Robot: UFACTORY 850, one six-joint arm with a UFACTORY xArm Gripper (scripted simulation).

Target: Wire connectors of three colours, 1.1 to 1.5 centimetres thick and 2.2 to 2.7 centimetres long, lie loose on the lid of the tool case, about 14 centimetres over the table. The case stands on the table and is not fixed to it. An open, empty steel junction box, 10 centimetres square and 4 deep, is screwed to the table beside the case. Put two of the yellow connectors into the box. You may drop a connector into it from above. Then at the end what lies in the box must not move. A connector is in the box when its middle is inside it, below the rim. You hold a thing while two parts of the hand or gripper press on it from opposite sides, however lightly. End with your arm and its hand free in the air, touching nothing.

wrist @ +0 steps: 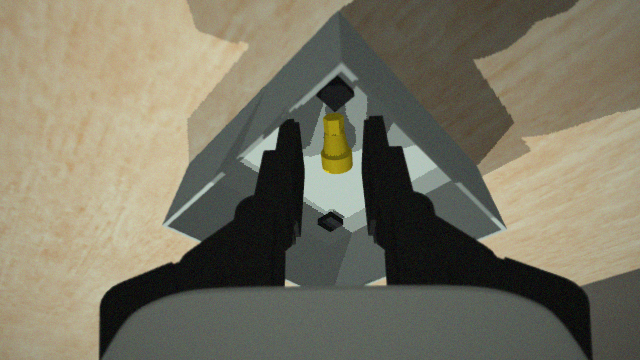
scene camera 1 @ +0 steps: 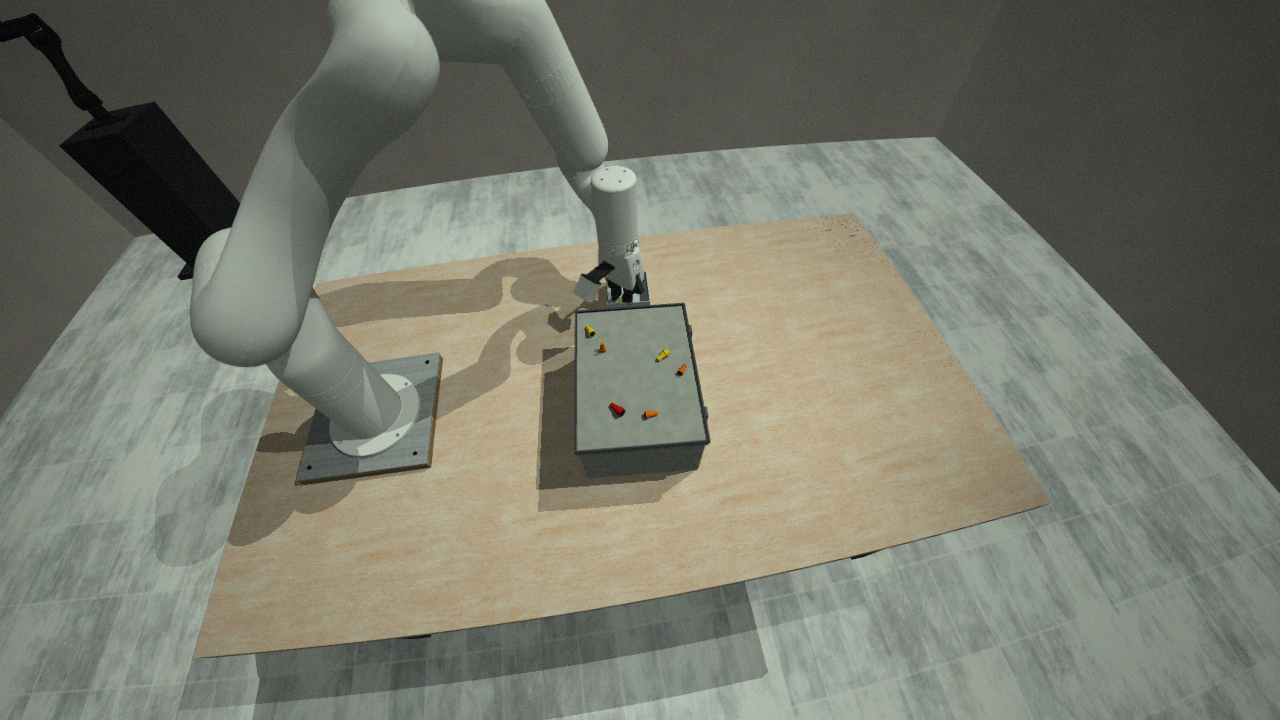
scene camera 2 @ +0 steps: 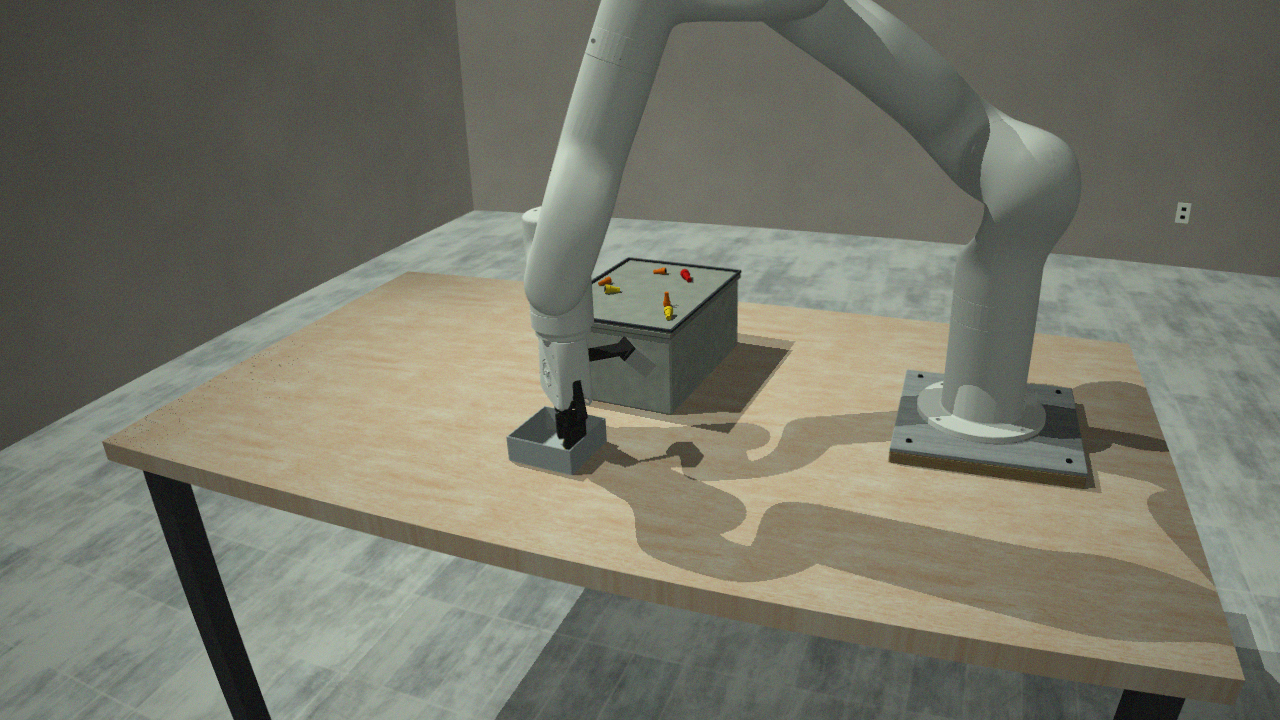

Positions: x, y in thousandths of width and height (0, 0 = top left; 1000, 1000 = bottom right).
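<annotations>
The gripper is there in the wrist view (520, 401), while a grey tool case is out of frame in the wrist view. The gripper shows in scene camera 1 (486, 417), and the grey tool case shows in scene camera 1 (491, 520). As for the last view, the gripper can be seen in scene camera 2 (447, 615), and the grey tool case can be seen in scene camera 2 (536, 485).
</annotations>
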